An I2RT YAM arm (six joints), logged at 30 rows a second.
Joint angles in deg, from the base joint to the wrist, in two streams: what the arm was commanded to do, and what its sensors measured. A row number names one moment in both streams.
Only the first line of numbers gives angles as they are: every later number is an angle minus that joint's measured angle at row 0.
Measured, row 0:
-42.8, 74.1, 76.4, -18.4, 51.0, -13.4
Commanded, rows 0 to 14:
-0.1, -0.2, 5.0, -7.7, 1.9, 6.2
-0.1, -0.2, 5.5, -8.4, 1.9, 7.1
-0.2, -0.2, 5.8, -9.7, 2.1, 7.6
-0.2, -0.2, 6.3, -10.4, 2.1, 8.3
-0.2, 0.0, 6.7, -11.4, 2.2, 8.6
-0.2, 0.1, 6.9, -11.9, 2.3, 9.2
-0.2, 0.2, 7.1, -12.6, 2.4, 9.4
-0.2, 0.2, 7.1, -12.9, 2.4, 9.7
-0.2, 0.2, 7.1, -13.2, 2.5, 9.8
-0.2, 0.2, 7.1, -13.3, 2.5, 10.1
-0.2, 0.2, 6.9, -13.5, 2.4, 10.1
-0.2, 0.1, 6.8, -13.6, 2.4, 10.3
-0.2, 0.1, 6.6, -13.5, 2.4, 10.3
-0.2, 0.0, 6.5, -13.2, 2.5, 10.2
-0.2, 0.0, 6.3, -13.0, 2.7, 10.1
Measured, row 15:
0.0, 0.3, 4.3, -12.7, 0.5, 8.4
